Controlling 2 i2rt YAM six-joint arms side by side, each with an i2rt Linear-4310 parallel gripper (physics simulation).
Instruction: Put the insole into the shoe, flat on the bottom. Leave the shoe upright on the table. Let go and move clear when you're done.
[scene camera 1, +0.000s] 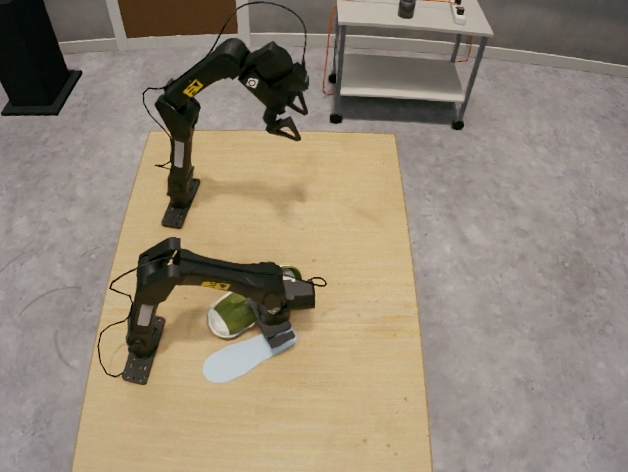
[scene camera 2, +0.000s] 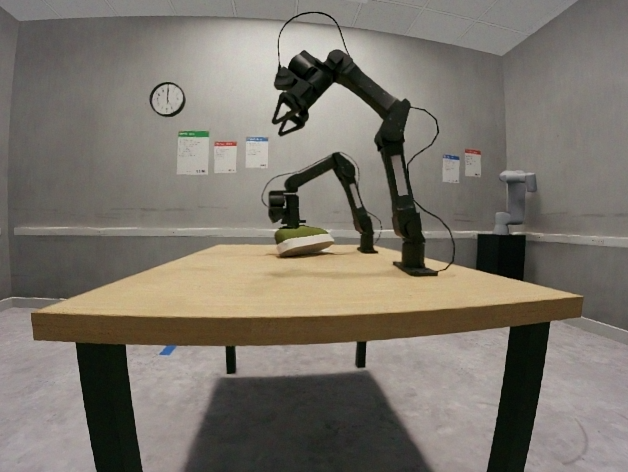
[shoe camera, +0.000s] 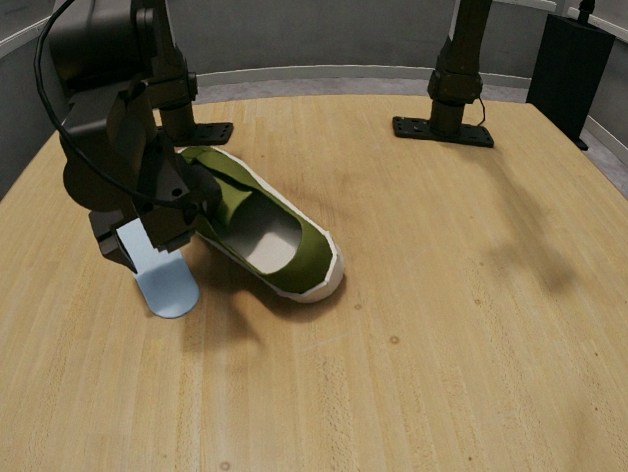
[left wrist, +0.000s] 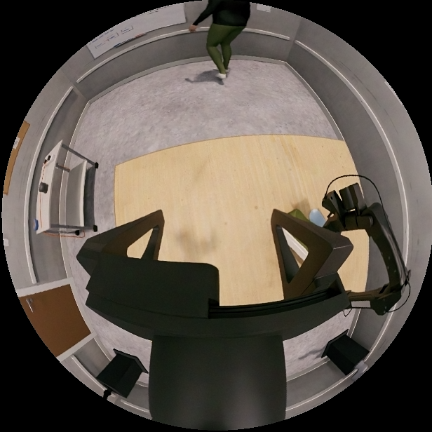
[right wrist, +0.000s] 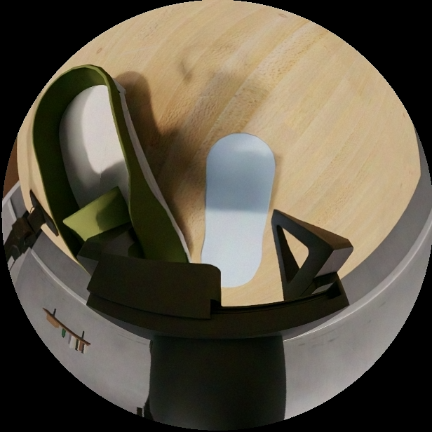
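Note:
The green shoe with a white sole (scene camera 1: 230, 314) (scene camera 2: 304, 232) (shoe camera: 317, 256) (left wrist: 299, 215) (right wrist: 46, 125) is on the table, tilted. Its opening shows a pale inside without the insole. The light blue insole (scene camera 1: 233, 361) (shoe camera: 170, 290) (left wrist: 316, 217) (right wrist: 237, 185) lies on the table beside it. My right gripper (scene camera 1: 276, 337) (shoe camera: 164, 249) (right wrist: 217, 214) is open and low over the insole; one finger is on the insole's far side from the shoe, the other is against the shoe's upper, partly hidden. My left gripper (scene camera 1: 303, 125) (scene camera 2: 277, 127) (left wrist: 217, 214) is open and empty, high above the table.
The wooden table (scene camera 1: 324, 416) (scene camera 2: 304, 304) (shoe camera: 406, 395) carries both arm bases (scene camera 1: 178, 215) (scene camera 1: 143, 373). A wheeled cart (scene camera 1: 401, 98) stands on the floor beyond the table. A person (left wrist: 225, 37) stands on the floor in the left wrist view.

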